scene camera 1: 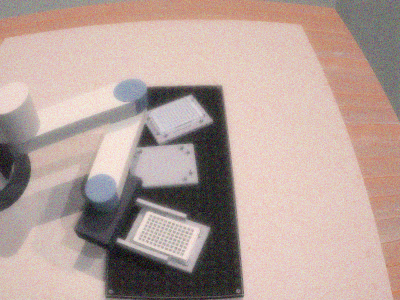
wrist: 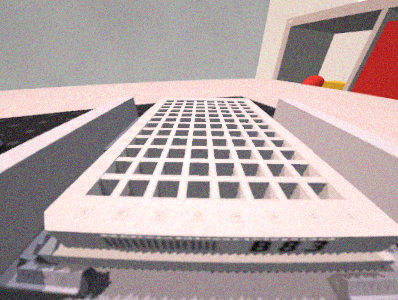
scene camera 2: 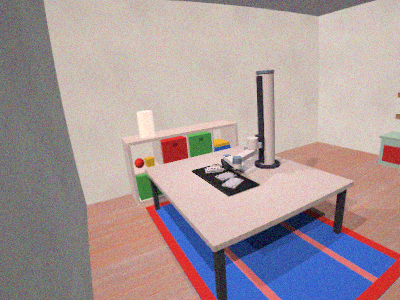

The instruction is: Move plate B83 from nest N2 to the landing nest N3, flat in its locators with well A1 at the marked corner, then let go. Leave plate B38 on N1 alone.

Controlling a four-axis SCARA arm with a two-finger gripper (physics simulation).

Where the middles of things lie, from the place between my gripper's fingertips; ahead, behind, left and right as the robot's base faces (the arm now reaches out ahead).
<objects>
Now: the flat nest with pegs [scene camera 1: 165, 166] 3 cm behind my hand, 21 cm to the left of it and 1 cm below it. From my hand the other things lie so: white well plate [scene camera 1: 172, 117] (37 cm to the left, 1 cm below).
</objects>
